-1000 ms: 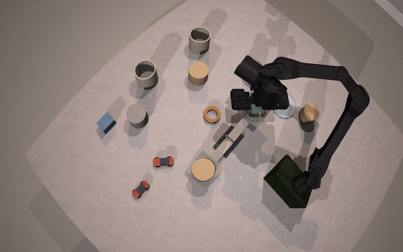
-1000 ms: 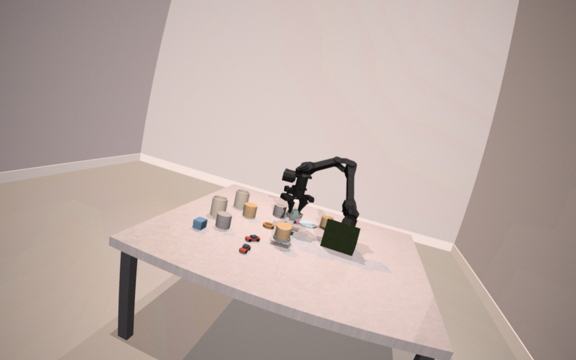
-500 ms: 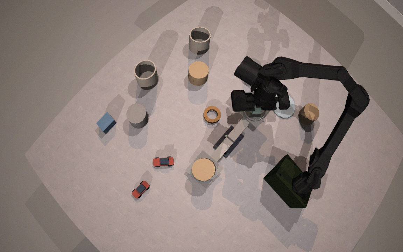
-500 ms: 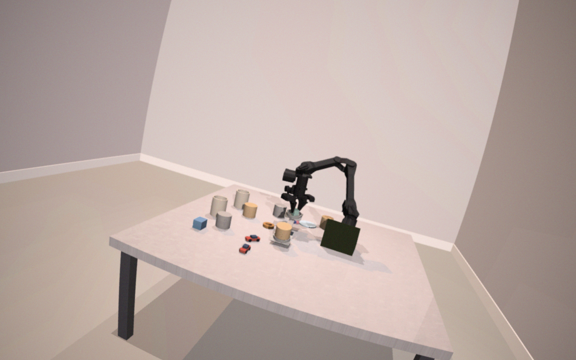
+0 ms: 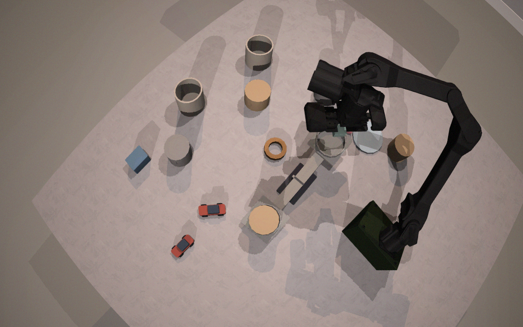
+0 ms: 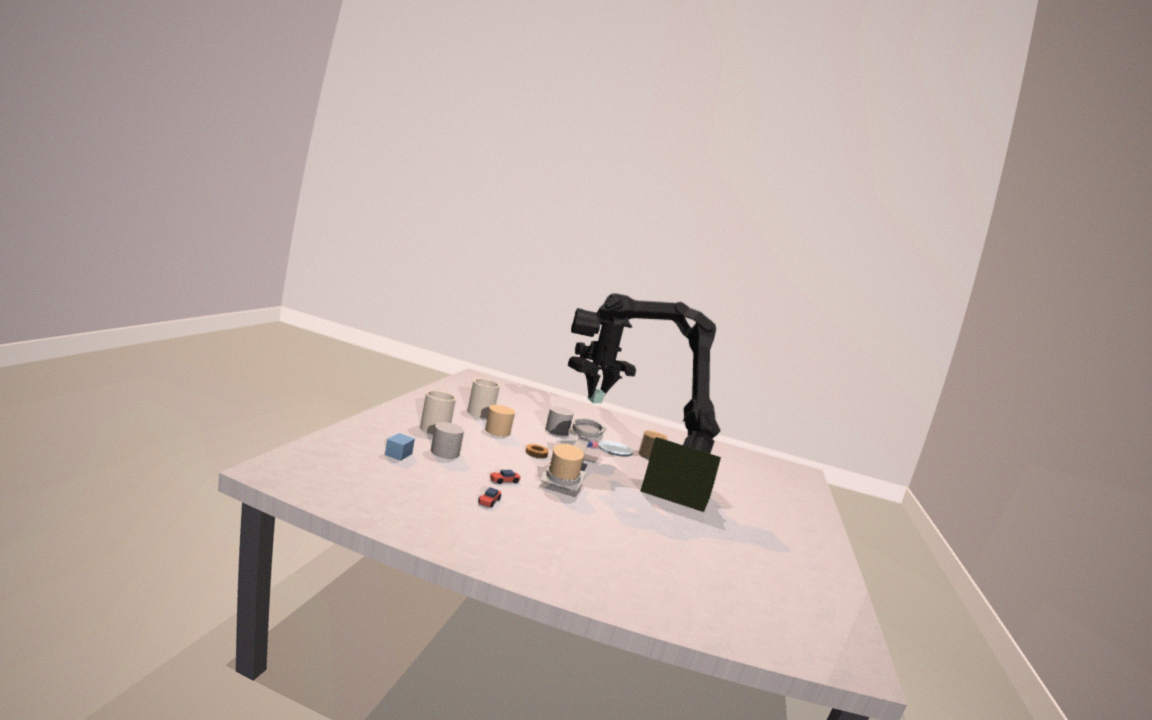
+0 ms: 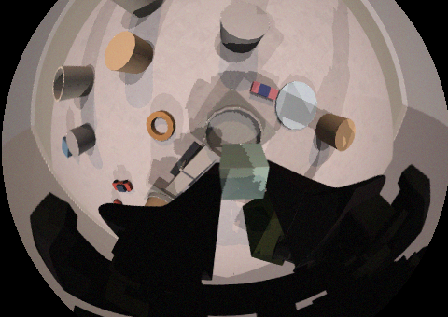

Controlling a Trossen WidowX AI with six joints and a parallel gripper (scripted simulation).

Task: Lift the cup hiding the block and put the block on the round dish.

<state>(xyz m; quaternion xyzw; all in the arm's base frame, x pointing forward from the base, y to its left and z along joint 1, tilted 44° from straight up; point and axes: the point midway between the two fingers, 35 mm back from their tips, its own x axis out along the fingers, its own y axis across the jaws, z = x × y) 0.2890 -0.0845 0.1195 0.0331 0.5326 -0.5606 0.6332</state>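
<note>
Right now the pale blue round dish is 160 mm below my gripper tip, 120 mm to the right of it and 90 mm behind it. The rest, counted from my gripper tip: blue cube: 390 mm ahead, 340 mm to the left, 140 mm below; pale green block: 10 mm above; pink-and-blue eraser: 160 mm below, 90 mm to the right, 10 mm behind.
</note>
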